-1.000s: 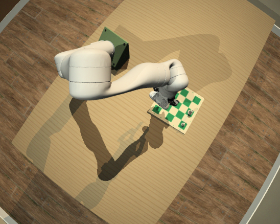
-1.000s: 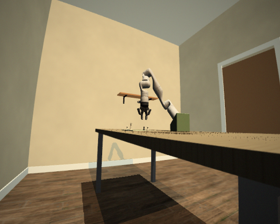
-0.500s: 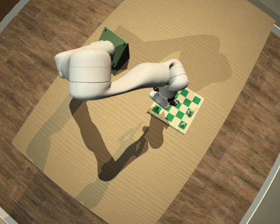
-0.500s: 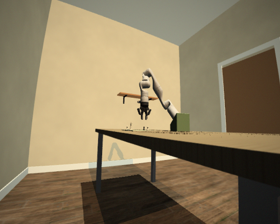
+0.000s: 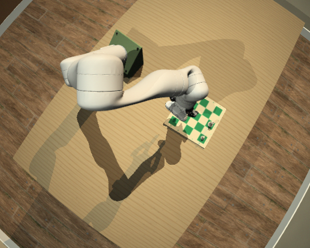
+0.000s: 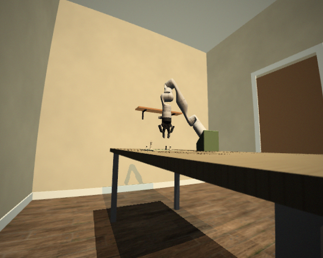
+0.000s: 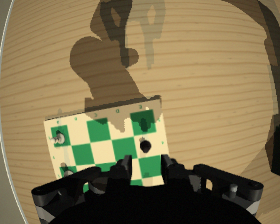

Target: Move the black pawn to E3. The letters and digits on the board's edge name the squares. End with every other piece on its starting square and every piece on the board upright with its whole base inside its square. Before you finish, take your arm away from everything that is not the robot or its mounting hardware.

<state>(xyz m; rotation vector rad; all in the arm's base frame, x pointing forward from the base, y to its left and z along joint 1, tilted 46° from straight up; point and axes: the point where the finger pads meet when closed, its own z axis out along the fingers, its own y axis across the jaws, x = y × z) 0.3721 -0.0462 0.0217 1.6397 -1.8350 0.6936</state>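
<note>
My gripper is now 10 cm above the black pawn. From my hand the other things lie so: green-and-cream chessboard: 11 cm below, 7 cm ahead, 4 cm to the left.
</note>
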